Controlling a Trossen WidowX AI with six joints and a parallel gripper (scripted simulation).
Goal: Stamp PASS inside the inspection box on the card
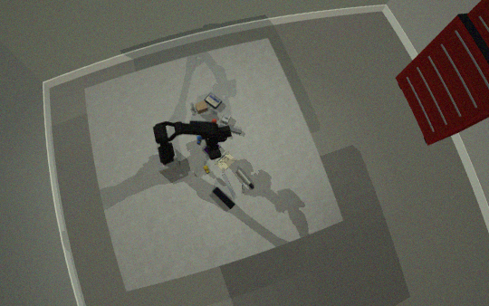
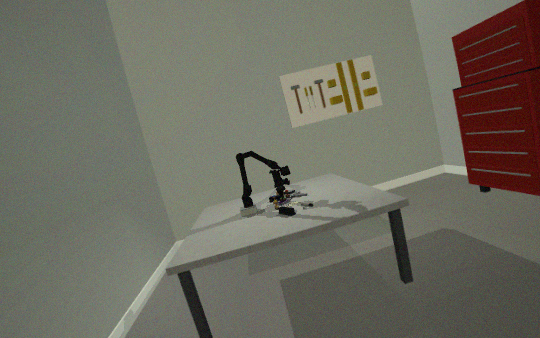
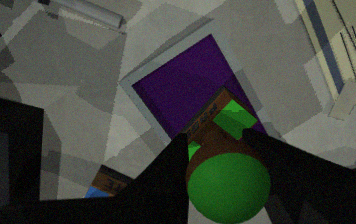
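The green stamp lies right at my gripper tip. From my gripper tip the other things lie so: ink pad: 4 cm below; then blue stamp: 5 cm behind, 7 cm to the left, 2 cm below; then cream card: 4 cm ahead, 10 cm to the right, 4 cm below.
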